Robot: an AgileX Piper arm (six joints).
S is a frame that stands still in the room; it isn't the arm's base.
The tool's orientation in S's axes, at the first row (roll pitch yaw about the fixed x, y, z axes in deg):
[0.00 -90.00 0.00]
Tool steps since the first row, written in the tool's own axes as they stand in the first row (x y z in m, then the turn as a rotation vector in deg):
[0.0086 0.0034 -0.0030 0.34 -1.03 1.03]
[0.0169 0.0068 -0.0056 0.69 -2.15 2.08]
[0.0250 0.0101 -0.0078 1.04 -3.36 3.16]
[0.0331 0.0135 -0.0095 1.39 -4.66 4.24]
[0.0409 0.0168 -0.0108 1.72 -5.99 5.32]
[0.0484 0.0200 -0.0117 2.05 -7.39 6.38]
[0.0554 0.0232 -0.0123 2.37 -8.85 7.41]
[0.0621 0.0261 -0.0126 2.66 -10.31 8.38]
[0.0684 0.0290 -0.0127 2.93 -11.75 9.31]
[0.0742 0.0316 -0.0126 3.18 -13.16 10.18]
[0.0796 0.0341 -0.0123 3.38 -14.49 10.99]
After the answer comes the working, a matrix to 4 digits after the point.
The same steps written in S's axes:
[0.0030 0.0034 0.0086 -1.03 -1.03 0.34]
[0.0056 0.0068 0.0169 -2.08 -2.15 0.69]
[0.0078 0.0101 0.0250 -3.16 -3.36 1.04]
[0.0095 0.0135 0.0331 -4.24 -4.66 1.39]
[0.0108 0.0168 0.0409 -5.32 -5.99 1.72]
[0.0117 0.0200 0.0484 -6.38 -7.39 2.05]
[0.0123 0.0232 0.0554 -7.41 -8.85 2.37]
[0.0126 0.0261 0.0621 -8.38 -10.31 2.66]
[0.0127 0.0290 0.0684 -9.31 -11.75 2.93]
[0.0126 0.0316 0.0742 -10.18 -13.16 3.18]
[0.0123 0.0341 0.0796 -10.99 -14.49 3.38]

The tool's axes in the first row as the columns of a matrix, in S's axes (rounded; the answer above uses it unrounded):
[0.0000 0.0000 -1.0000]
[0.0000 1.0000 0.0000]
[1.0000 0.0000 0.0000]

